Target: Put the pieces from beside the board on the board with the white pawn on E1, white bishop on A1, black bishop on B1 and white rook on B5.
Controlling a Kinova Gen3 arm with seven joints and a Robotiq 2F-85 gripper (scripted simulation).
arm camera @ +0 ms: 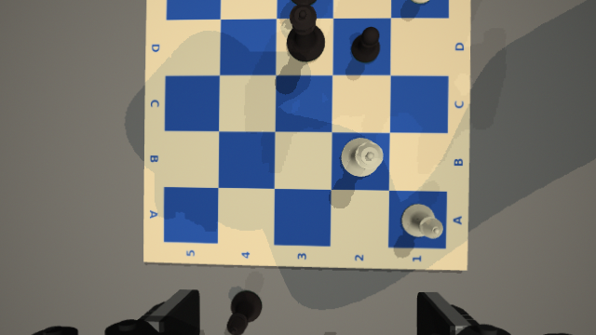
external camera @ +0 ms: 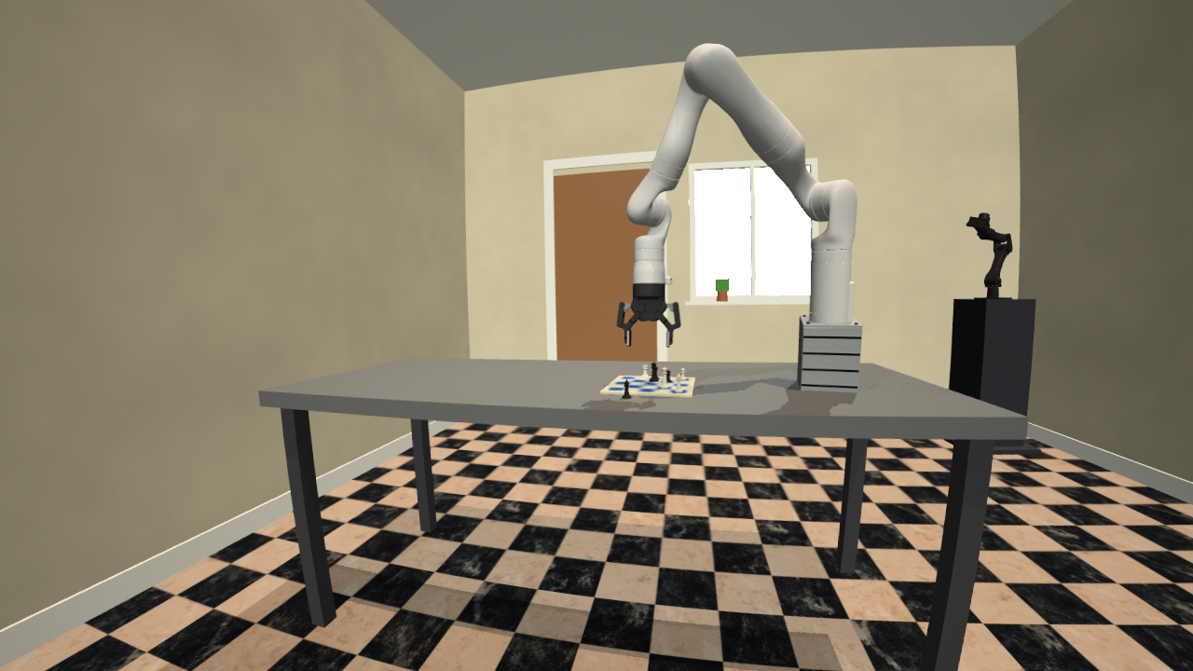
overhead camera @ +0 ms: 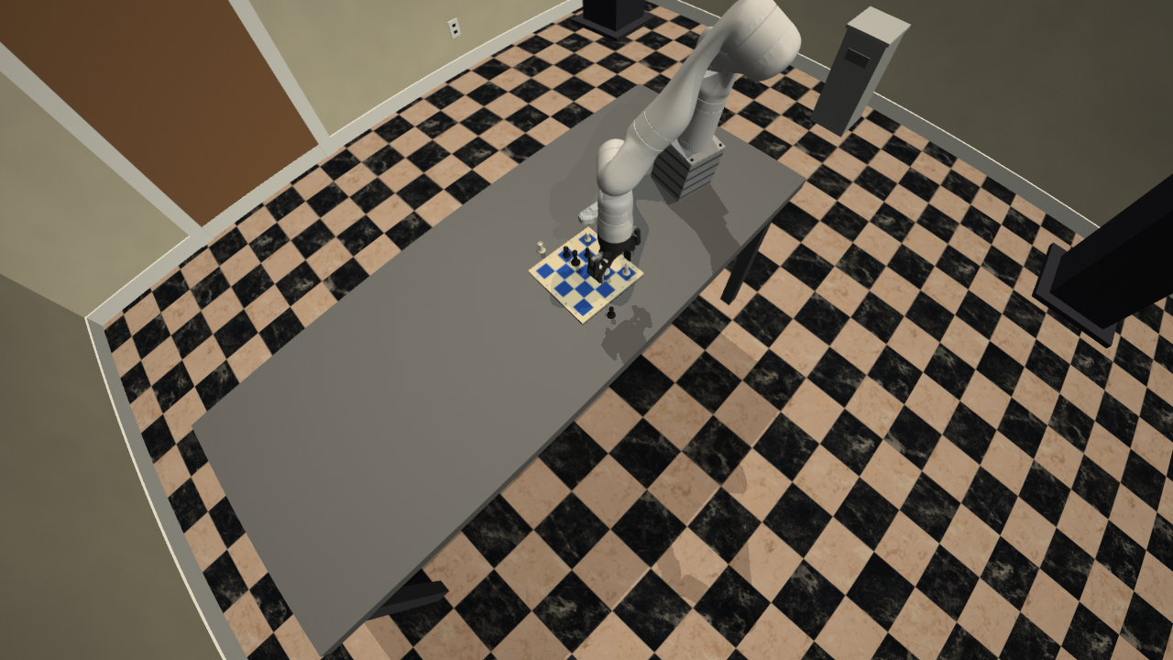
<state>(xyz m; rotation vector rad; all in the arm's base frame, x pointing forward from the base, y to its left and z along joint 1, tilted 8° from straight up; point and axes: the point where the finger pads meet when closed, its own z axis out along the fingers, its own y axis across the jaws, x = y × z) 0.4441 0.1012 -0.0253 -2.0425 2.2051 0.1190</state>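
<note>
Right now the black bishop is 5 cm ahead of my hand, 4 cm to the left of it and 10 cm below it. Round my hand: tall black piece (1 cm behind, 14 cm to the right, 9 cm below); chessboard (10 cm to the right, 12 cm below); tall white piece (4 cm behind, 6 cm to the right, 9 cm below).
</note>
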